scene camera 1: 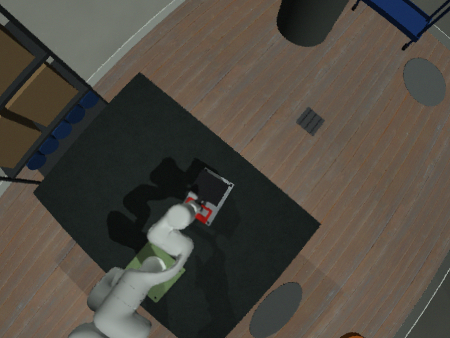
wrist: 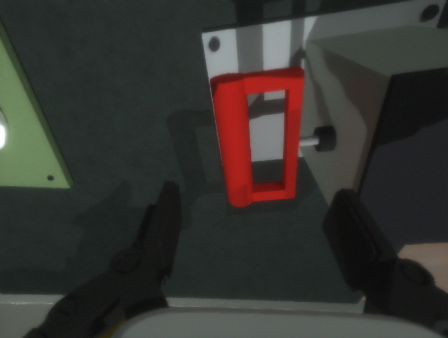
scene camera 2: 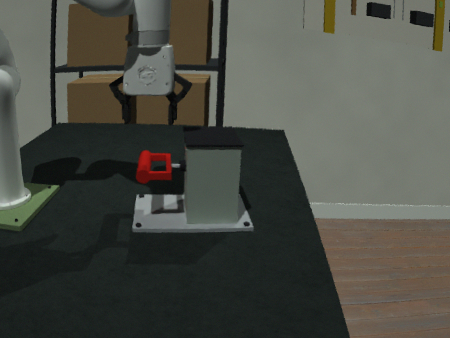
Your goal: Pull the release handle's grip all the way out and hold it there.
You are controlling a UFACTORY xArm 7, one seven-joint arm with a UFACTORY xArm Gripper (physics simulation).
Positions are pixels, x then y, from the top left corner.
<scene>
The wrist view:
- my gripper: 254, 203
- red release handle grip: 229, 91
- base plate: 275, 45
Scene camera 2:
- my gripper: 149, 123
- red release handle grip: 144, 174
</scene>
